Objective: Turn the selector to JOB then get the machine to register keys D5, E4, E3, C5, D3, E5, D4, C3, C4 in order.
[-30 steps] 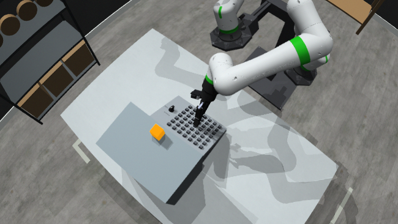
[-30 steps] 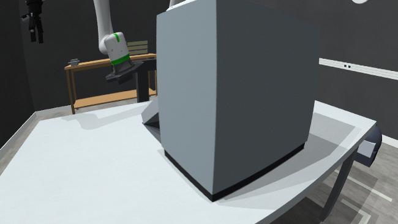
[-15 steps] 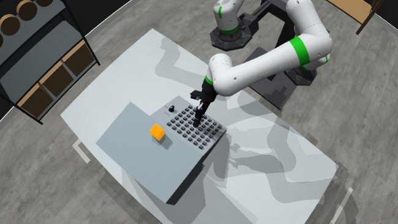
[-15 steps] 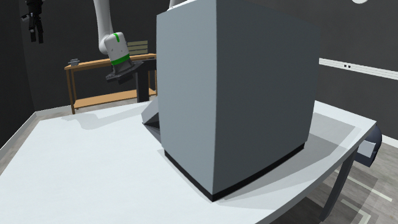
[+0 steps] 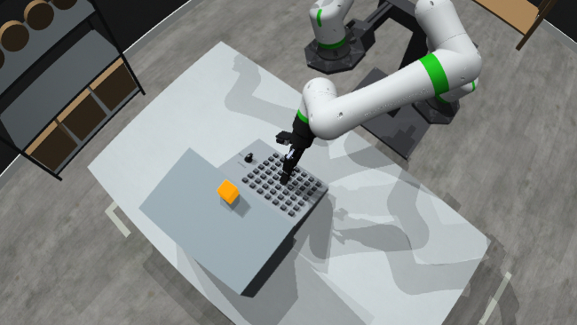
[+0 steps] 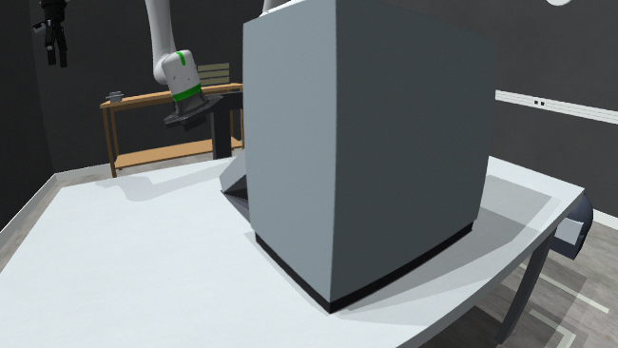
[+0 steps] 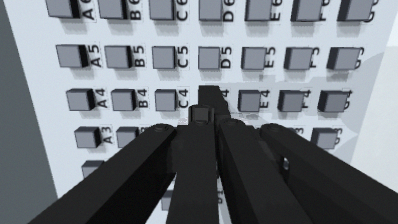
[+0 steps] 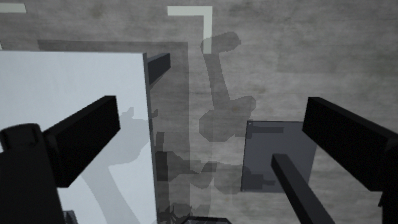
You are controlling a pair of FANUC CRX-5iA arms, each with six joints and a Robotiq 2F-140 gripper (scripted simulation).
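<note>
My left hand is 30 mm above the key D4 and 20 mm short of it. Round my left hand: key D5: 40 mm to the right, 30 mm below, 10 mm ahead; then key E4: 50 mm below, 10 mm behind; then key C4: 50 mm ahead, 10 mm to the right, 10 mm below.
</note>
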